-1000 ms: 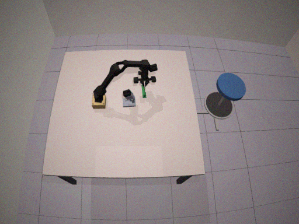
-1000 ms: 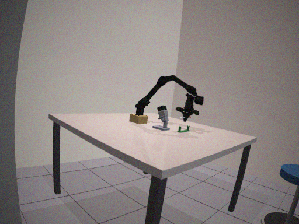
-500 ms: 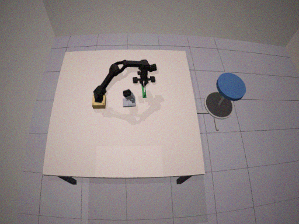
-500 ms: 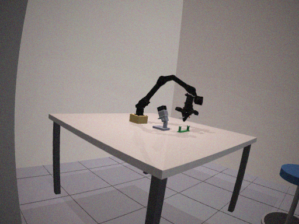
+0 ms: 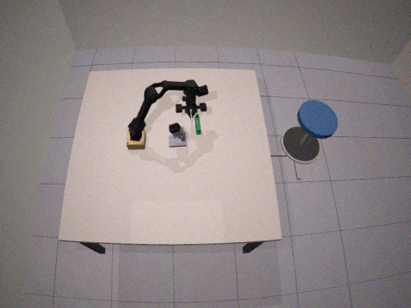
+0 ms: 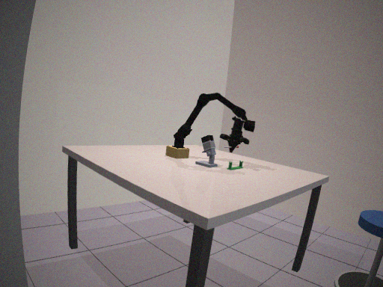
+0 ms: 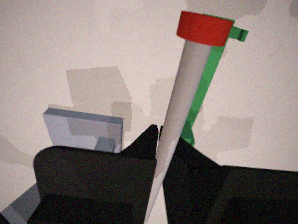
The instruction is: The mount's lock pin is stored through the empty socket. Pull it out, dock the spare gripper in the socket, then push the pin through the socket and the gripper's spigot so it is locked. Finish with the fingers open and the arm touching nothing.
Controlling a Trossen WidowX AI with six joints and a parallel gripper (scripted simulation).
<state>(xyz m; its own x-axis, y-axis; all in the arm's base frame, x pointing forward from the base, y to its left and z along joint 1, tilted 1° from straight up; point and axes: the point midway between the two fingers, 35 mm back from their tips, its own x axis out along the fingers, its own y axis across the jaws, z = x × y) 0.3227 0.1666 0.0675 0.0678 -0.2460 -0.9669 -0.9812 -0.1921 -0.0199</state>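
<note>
Now: gripper tip 120 mm to the left of the socket, 60 mm past it and 40 mm above it. The rest, counted from my gripper tip: green cradle: 70 mm below, 50 mm ahead, 10 mm to the left; spare gripper: 130 mm to the right, 70 mm behind, 30 mm above.
</note>
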